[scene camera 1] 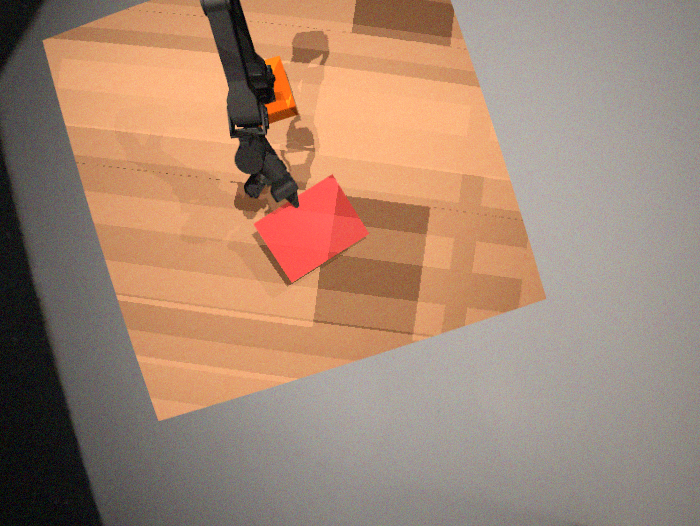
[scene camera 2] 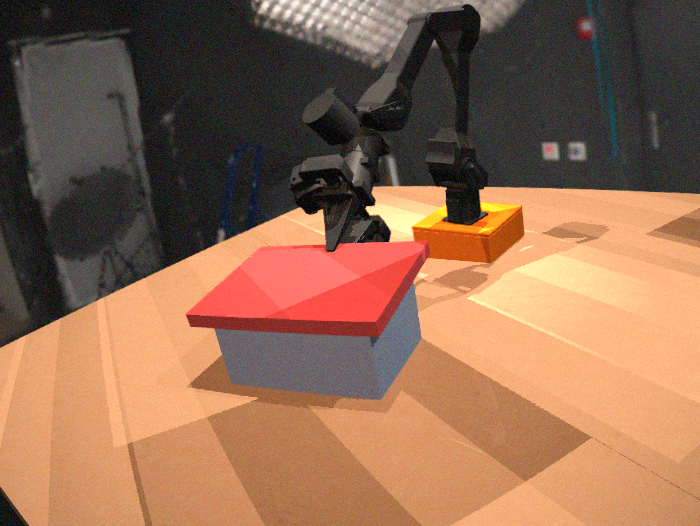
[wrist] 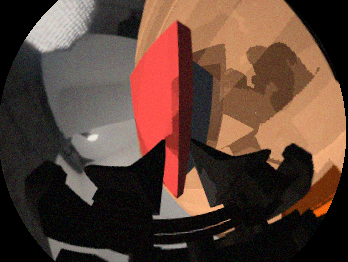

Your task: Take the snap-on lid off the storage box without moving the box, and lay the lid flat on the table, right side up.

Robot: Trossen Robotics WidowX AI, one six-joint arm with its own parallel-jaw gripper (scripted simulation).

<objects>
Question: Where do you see a red lid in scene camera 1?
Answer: At 325,223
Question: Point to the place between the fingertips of my gripper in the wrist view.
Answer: At 176,141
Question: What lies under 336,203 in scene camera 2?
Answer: My gripper.
</objects>
